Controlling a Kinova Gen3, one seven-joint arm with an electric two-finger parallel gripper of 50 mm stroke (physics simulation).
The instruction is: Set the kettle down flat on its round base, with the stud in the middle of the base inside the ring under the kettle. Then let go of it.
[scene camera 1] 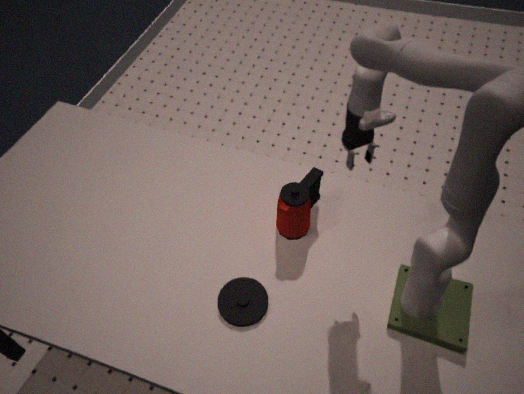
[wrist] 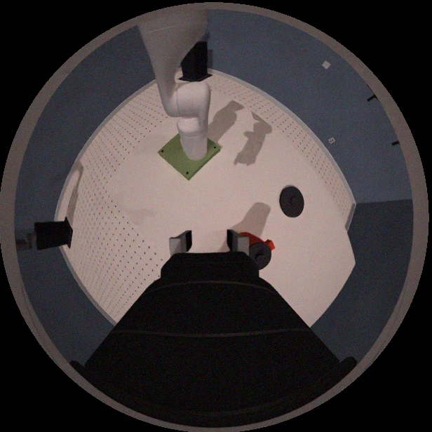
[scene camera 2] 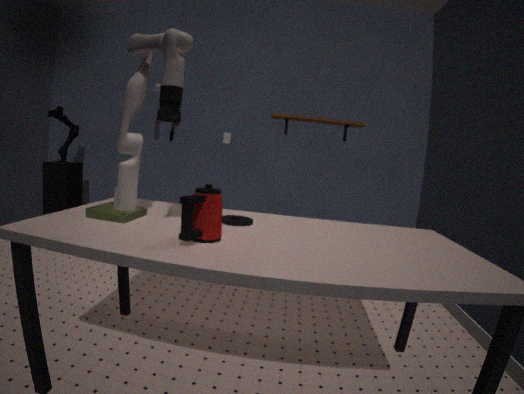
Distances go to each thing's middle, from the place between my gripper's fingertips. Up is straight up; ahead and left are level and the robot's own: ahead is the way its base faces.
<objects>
I see my gripper 320 mm above the round black base (scene camera 1: 242, 302), 310 mm to the right of it and 260 mm short of it.
</objects>
